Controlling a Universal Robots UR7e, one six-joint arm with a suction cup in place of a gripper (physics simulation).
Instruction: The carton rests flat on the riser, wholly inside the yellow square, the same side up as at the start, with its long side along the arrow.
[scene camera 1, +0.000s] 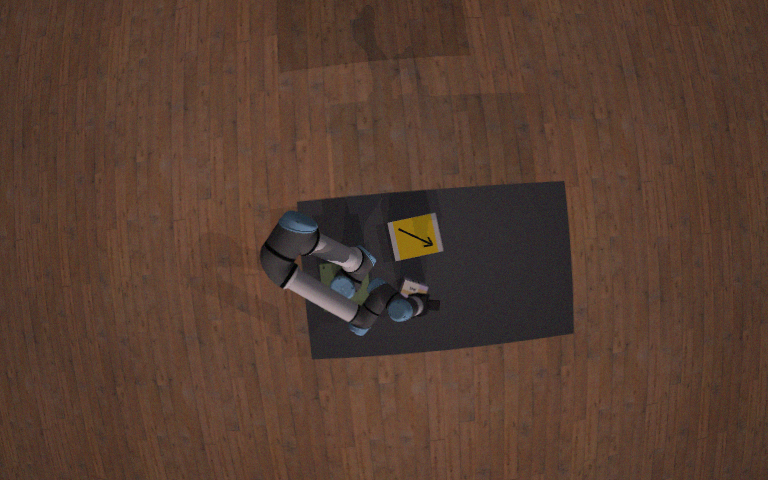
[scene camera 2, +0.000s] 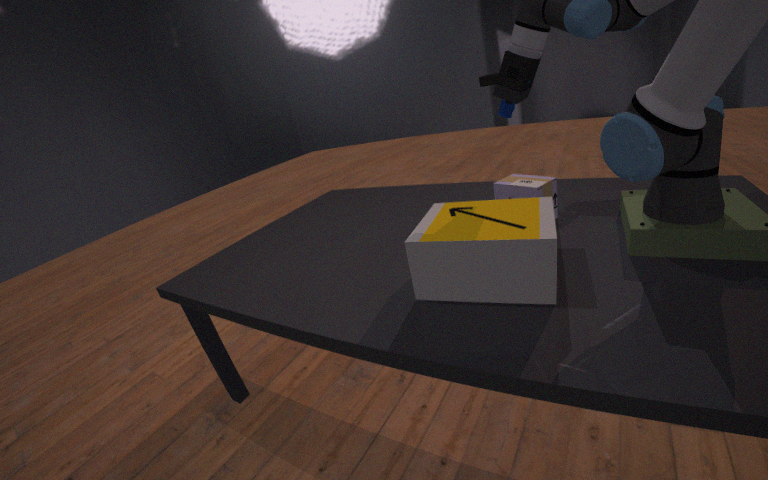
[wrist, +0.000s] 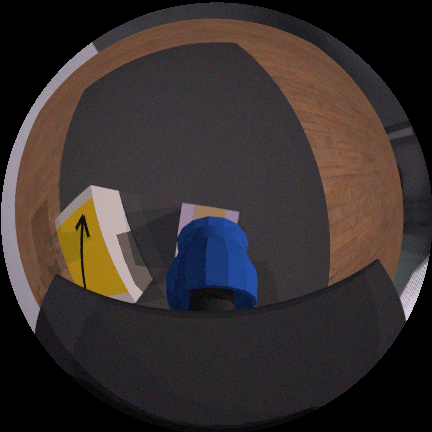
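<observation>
The lilac, tan and white carton (scene camera 1: 414, 285) (scene camera 2: 525, 183) (wrist: 202, 211) stands on the dark table, apart from the riser. The wrist covers part of it in the overhead view, the riser its lower part in scene camera 2, and the suction cup much of it in the wrist view. The white riser (scene camera 1: 393, 242) (scene camera 2: 487, 272) (wrist: 107, 210) bears the yellow square (scene camera 1: 408, 249) (scene camera 2: 504, 233) (wrist: 100, 260) with a black arrow; no carton is on it. My blue suction cup (scene camera 2: 506, 109) (wrist: 212, 250) is open and empty, high above the carton, tilted. Its tip is hidden in the overhead view.
The dark table (scene camera 1: 504, 254) (scene camera 2: 271, 271) (wrist: 200, 125) carries the riser, the carton and the arm's green base block (scene camera 1: 326, 274) (scene camera 2: 696, 243). The riser stands between scene camera 2 and the carton. The arm's links hang over the table beside the carton.
</observation>
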